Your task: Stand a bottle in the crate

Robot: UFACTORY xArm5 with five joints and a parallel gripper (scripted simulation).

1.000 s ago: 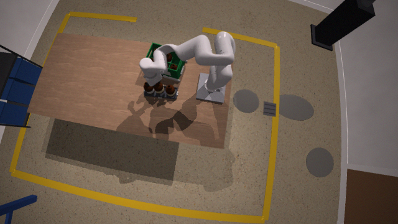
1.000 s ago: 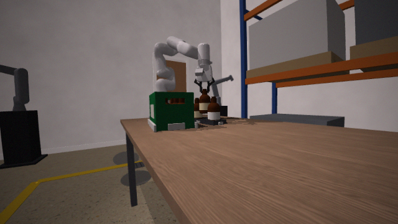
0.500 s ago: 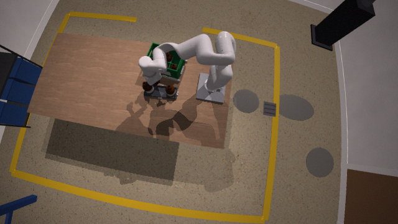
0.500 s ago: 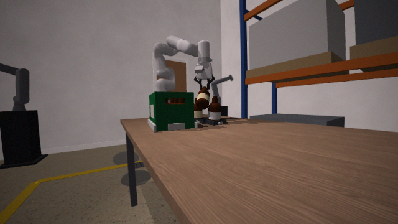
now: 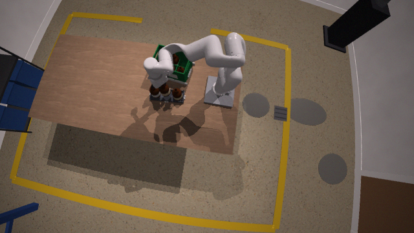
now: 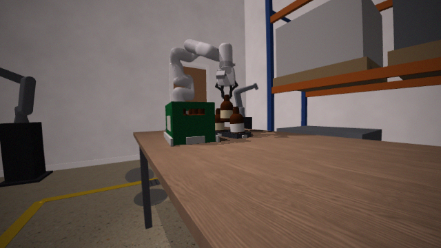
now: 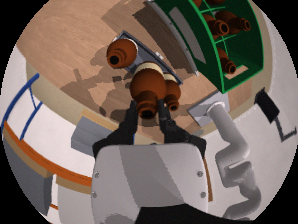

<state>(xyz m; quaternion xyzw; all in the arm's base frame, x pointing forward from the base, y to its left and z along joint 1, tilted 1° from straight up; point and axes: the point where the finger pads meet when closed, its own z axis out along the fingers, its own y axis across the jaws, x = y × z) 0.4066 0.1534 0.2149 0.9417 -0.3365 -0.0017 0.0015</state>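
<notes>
Right now my hand is 8 cm above the bottle. From my hand the other things lie so: tray: 22 cm below; green crate: 1 cm ahead, 24 cm to the right, 15 cm below.
</notes>
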